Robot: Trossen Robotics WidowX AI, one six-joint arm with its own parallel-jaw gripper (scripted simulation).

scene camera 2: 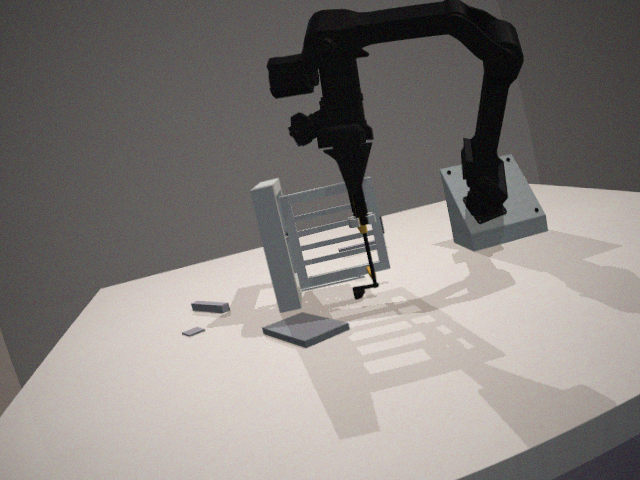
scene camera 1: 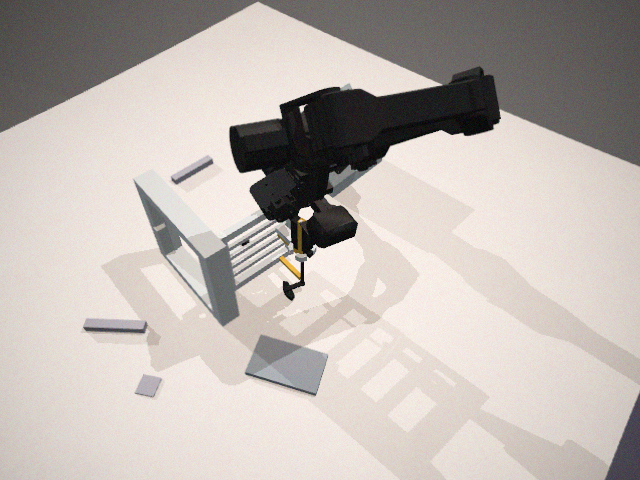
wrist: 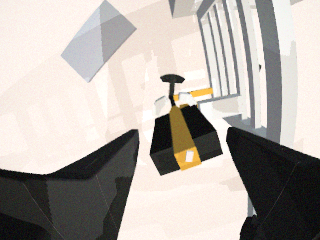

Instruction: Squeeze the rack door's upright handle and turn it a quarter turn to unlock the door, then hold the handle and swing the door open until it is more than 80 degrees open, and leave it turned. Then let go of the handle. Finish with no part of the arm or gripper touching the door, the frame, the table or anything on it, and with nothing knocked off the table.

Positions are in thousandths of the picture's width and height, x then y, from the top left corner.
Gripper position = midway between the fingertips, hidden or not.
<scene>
My gripper (scene camera 1: 471, 484) is open and holds nothing. Further things: a flat grey plate (scene camera 1: 460, 764) and a grey bar (scene camera 1: 155, 676).
My gripper also shows in scene camera 2 (scene camera 2: 555, 401) and in the wrist view (wrist: 573, 560). The flat grey plate is seen too in scene camera 2 (scene camera 2: 474, 686).
</scene>
